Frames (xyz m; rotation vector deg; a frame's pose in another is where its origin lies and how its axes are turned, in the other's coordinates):
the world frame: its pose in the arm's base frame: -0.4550 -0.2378 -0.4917 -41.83 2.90 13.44
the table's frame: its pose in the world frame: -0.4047 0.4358 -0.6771 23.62 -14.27 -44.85
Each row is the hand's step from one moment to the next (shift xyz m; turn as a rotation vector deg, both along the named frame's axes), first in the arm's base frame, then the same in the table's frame.
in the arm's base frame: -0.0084 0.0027 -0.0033 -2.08 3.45 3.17
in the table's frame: -0.0094 -0.0009 0.0007 -1.54 1.58 4.63
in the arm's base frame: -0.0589 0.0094 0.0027 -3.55 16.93 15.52
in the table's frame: -0.0510 -0.0187 0.0247 -2.03 10.74 20.51
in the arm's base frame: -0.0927 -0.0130 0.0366 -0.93 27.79 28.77
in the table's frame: -0.0566 -0.0591 0.0584 2.17 19.30 34.98
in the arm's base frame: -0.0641 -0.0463 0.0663 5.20 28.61 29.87
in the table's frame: -0.0084 -0.0803 0.0643 7.46 22.60 34.22
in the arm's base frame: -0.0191 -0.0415 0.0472 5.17 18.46 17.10
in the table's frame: 0.0190 -0.0527 0.0343 5.38 15.75 19.57
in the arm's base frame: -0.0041 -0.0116 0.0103 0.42 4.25 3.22
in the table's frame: 0.0051 -0.0137 0.0066 0.29 3.40 4.12
